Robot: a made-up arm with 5 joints.
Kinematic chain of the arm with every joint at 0, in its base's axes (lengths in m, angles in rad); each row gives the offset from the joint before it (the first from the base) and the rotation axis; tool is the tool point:
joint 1: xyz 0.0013 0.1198 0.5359 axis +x
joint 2: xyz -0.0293 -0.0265 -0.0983 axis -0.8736 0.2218 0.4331
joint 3: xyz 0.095 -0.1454 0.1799 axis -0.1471 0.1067 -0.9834
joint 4: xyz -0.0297 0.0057 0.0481 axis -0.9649 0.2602 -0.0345
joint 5: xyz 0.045 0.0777 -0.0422 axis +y
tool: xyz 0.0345 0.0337 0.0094
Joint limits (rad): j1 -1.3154..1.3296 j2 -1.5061..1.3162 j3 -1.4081..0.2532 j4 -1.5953..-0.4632 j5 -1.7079..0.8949
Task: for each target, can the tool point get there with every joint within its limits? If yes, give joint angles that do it. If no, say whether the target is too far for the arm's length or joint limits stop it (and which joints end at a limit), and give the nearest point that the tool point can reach.
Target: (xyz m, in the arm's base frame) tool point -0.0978 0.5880 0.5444
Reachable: no: joint limits stop it (at a limit: joint 2, joint 5) | nearest point 0.0380 0.4107 0.5412 | short by 0.223 m
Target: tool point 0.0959 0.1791 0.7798
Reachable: yes | joints 0.5401 0.9120 -0.2893 -1.2077 -1.0926
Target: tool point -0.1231 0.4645 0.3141
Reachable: no: joint limits stop it (at a limit: joint 2, joint 5) | nearest point 0.0207 0.3513 0.3870 | short by 0.197 m
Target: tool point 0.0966 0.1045 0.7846
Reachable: yes | joints 0.6653 0.8237 -0.2626 -1.2999 -1.2977
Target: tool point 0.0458 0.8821 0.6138
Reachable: no: too far | nearest point 0.0892 0.4300 0.5676 | short by 0.457 m
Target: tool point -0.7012 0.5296 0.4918
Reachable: no: too far | nearest point -0.2330 0.2303 0.2509 | short by 0.606 m
